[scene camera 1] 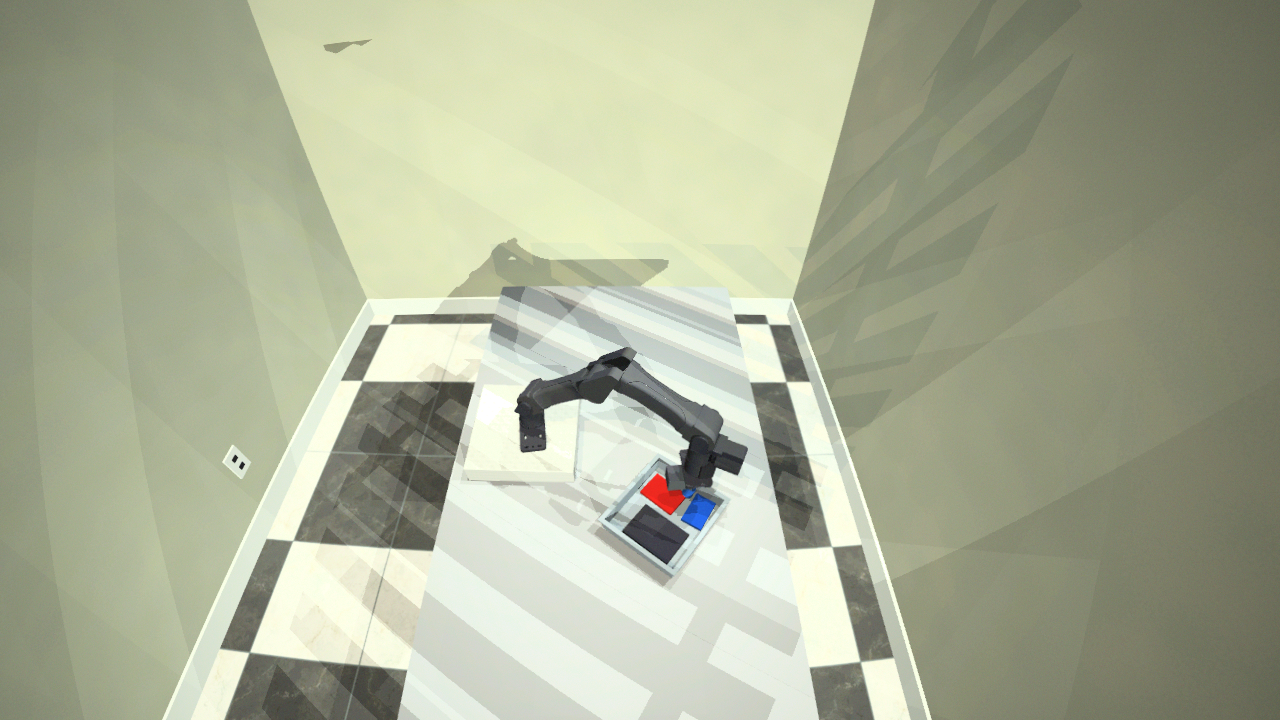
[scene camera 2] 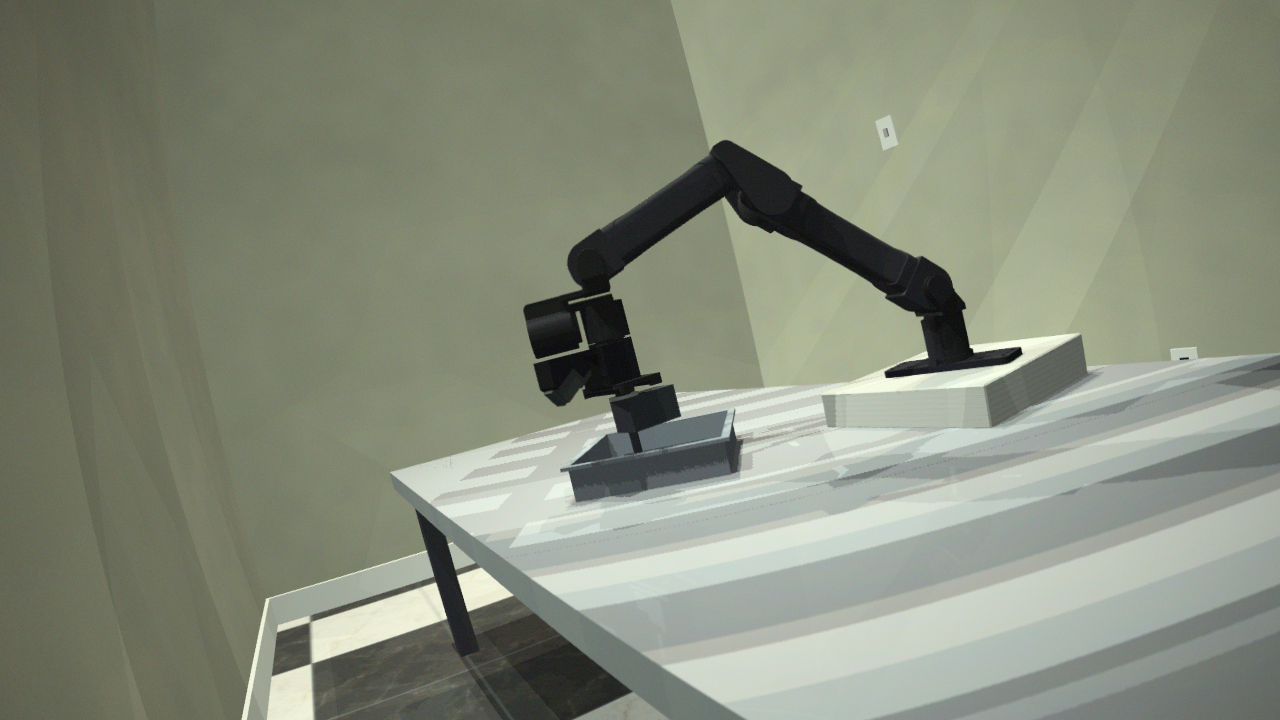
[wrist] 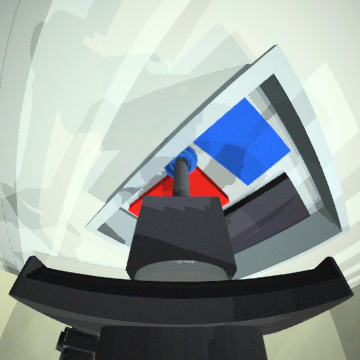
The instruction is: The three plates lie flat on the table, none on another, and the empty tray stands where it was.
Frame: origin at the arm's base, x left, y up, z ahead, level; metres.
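Where they show: end effector, tool point: [scene camera 1: 688, 494] [scene camera 2: 647, 485] [wrist: 180, 151]; arm's base, origin of the base link: [scene camera 1: 532, 421] [scene camera 2: 951, 366].
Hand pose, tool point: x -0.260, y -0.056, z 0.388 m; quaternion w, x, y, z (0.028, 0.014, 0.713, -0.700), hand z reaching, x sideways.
Things, the pixels of their top centre, and the offset from my tool point. Level surfaces: height alone.
- grey tray, middle of its top: [wrist: 236, 236] [scene camera 2: 656, 435] [scene camera 1: 665, 509] dy +0.049, dx -0.056, dz -0.076 m
- red plate, middle of its top: [wrist: 176, 206] [scene camera 1: 663, 493] dy +0.013, dx +0.008, dz -0.065 m
- blue plate, middle of its top: [wrist: 242, 143] [scene camera 1: 698, 511] dy +0.012, dx -0.057, dz +0.013 m
- larger dark grey plate, middle of its top: [wrist: 255, 224] [scene camera 1: 655, 532] dy +0.013, dx -0.096, dz -0.107 m
- table, its level: dy -0.001 m
A grey tray [scene camera 1: 633, 547] [scene camera 2: 653, 470] [wrist: 228, 93] stands on the table's right side. Three flat plates lie inside it: a red plate [scene camera 1: 660, 492] [wrist: 203, 186], a blue plate [scene camera 1: 699, 510] [wrist: 243, 139] and a larger dark grey plate [scene camera 1: 656, 532] [wrist: 264, 207]. My suction cup [wrist: 182, 162] [scene camera 2: 635, 439] reaches down into the tray. It sits on the red plate's far corner, close against the tray wall. The red plate stays low in the tray, beside the other two. From the side view the plates are hidden by the tray wall.
The arm's base stands on a white block [scene camera 1: 500, 447] [scene camera 2: 966, 397] left of and behind the tray. The table [scene camera 1: 555, 609] [scene camera 2: 895, 573] runs long towards the front; its right edge is close beside the tray.
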